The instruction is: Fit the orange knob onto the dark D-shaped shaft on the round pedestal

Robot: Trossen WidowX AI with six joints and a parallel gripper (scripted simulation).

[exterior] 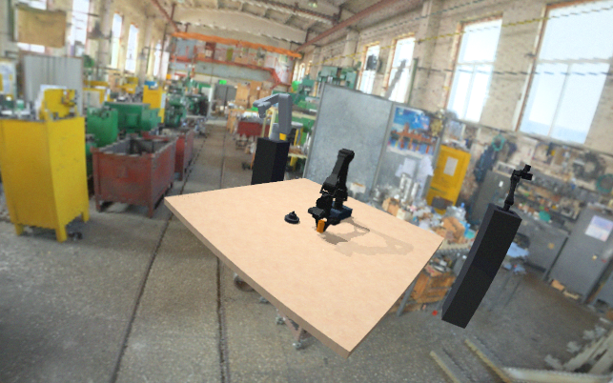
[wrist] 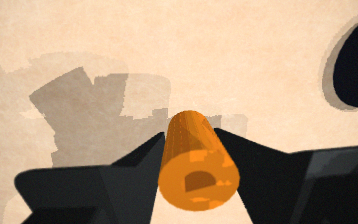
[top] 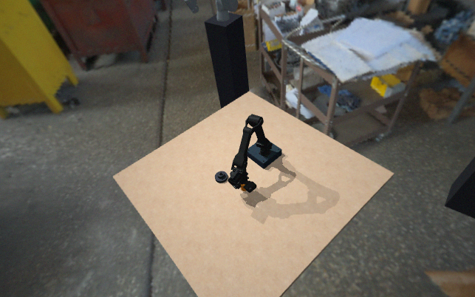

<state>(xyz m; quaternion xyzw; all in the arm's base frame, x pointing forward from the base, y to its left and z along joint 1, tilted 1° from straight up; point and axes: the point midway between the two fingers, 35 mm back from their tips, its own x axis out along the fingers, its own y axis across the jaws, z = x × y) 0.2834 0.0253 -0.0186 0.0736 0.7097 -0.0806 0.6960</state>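
My gripper tip is now 180 mm to the left of the pedestal, 20 mm below it and 10 mm short of it. From my gripper tip the other things lie so: orange knob: 20 mm above.
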